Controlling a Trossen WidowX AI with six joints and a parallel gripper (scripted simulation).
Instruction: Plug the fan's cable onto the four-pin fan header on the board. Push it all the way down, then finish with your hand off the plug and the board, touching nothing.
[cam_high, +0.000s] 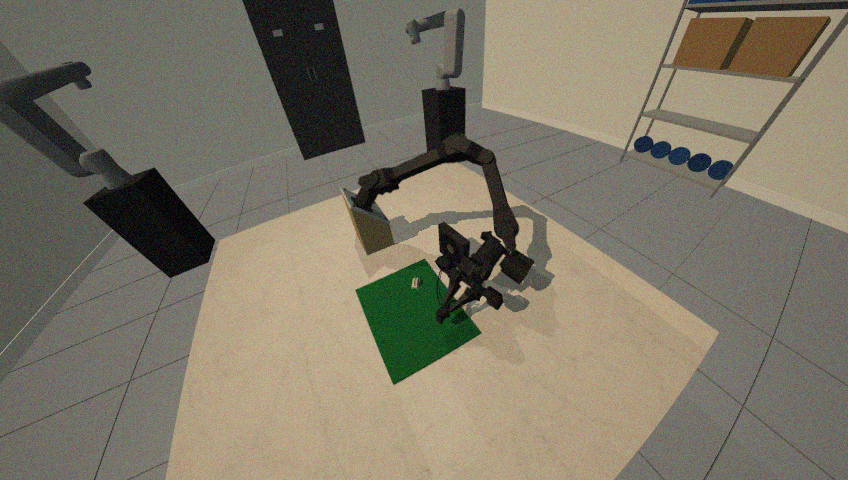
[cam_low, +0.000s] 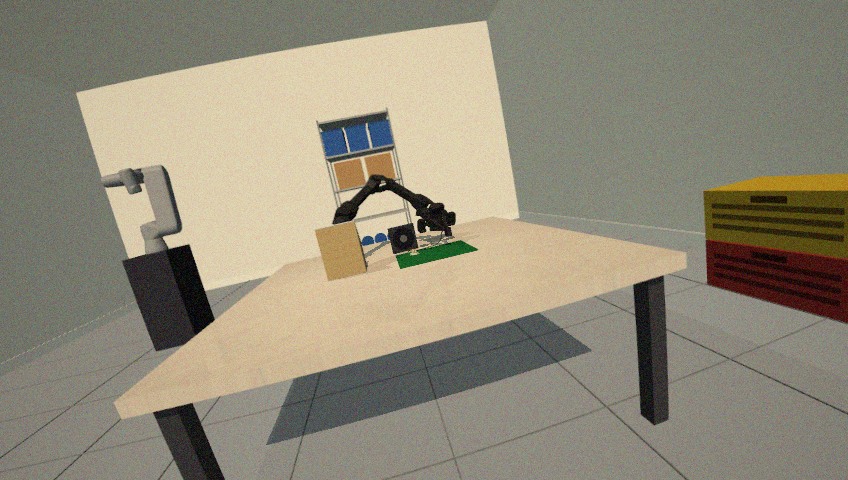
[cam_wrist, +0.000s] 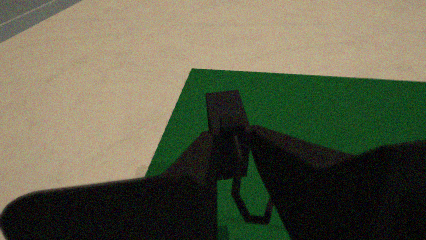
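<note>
Right now the green board is 80 mm behind my gripper tip, 60 mm to the right of it and 90 mm below it. Round my gripper tip: four-pin header (160 mm behind, 10 mm to the right, 80 mm below); black fan (180 mm behind, 130 mm to the left, 20 mm below); black plug (10 mm to the right, 10 mm below).
</note>
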